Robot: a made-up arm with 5 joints.
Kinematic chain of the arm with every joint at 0, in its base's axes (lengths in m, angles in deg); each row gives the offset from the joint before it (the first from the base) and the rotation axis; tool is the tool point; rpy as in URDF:
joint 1: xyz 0.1 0 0.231 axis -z
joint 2: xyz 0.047 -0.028 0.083 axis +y
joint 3: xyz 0.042 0 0.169 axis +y
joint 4: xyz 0.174 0 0.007 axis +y
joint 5: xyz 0.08 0.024 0 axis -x
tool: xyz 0 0 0 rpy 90 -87.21 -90
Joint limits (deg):
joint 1: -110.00..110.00
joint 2: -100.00..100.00
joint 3: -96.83..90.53
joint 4: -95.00..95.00
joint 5: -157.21..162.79
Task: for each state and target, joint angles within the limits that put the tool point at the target. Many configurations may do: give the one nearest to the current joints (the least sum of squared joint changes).
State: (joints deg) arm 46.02 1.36 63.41 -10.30 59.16
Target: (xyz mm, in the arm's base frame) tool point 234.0 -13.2 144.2
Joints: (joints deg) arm 3.92 50.85 59.57 -8.99 59.16
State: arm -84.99 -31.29 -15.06 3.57 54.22
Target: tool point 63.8 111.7 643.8
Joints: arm -109.91 -48.88 -0.59 10.58 54.22
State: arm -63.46 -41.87 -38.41 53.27 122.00
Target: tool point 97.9 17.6 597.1
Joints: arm -109.85 -65.07 -14.10 78.05 122.00
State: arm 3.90 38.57 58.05 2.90 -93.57
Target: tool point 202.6 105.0 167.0
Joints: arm -47.22 39.51 60.06 3.54 -93.57
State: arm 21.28 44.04 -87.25 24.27 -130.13
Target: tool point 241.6 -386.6 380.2
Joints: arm 69.33 42.83 -51.98 61.98 -130.13
